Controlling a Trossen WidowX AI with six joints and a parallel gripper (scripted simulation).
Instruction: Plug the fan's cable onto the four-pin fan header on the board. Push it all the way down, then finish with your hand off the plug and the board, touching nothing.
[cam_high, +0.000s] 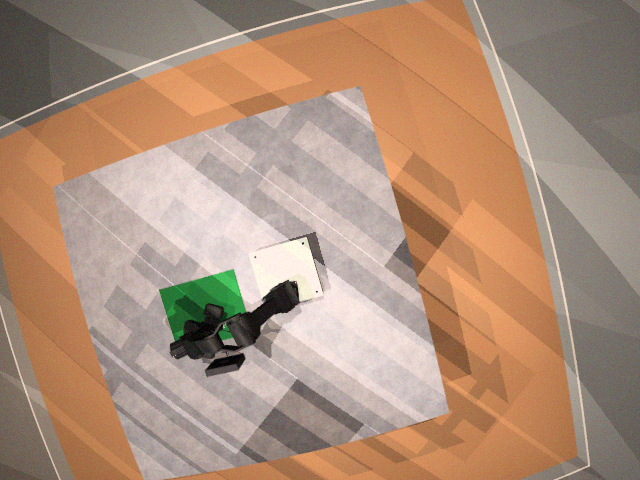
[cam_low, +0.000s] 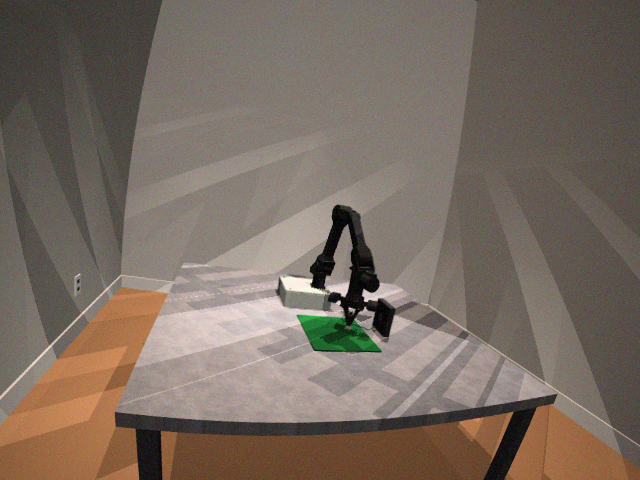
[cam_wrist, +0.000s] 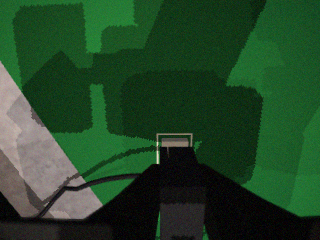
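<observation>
Now: the white four-pin header 10 mm behind my gripper tip and 30 mm below it. Round my gripper tip: board (50 mm ahead, 50 mm to the right, 40 mm below); then black plug (10 mm behind, 10 mm above); then fan (20 mm behind, 130 mm to the left, 30 mm above).
</observation>
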